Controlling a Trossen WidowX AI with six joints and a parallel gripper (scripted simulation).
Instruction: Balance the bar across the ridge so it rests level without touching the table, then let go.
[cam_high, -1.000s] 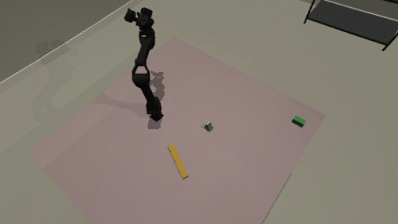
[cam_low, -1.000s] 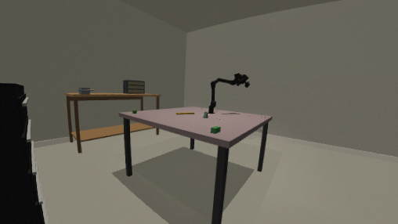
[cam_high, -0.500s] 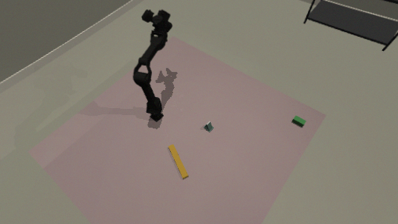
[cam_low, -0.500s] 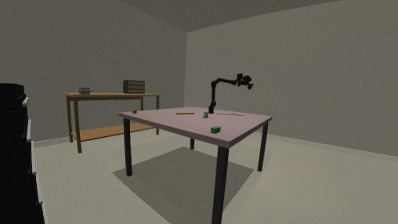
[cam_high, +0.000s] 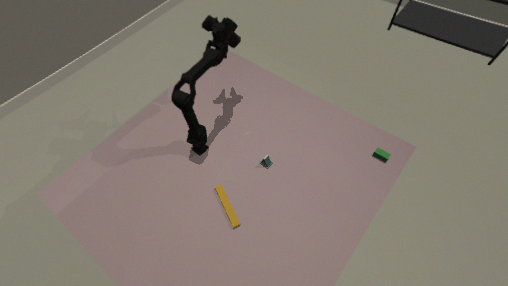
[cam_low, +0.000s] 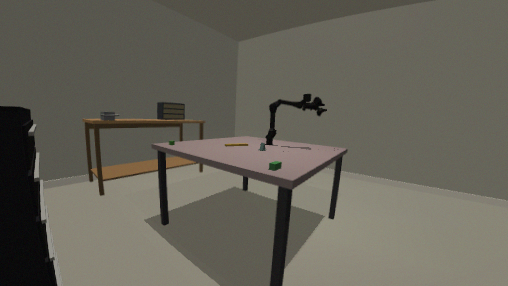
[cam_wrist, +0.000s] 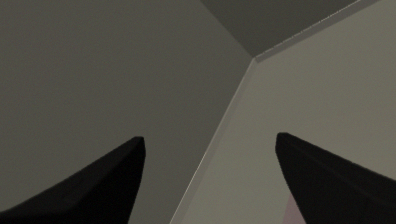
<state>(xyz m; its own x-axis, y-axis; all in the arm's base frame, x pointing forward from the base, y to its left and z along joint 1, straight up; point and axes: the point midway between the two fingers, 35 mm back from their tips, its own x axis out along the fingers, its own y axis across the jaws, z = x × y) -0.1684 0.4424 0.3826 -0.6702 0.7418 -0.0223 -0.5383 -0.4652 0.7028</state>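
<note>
Right now the yellow bar is 51 cm ahead of my gripper tip, 61 cm to the right of it and 37 cm below it. Round my gripper tip: small green block (93 cm ahead, 97 cm to the right, 37 cm below).
</note>
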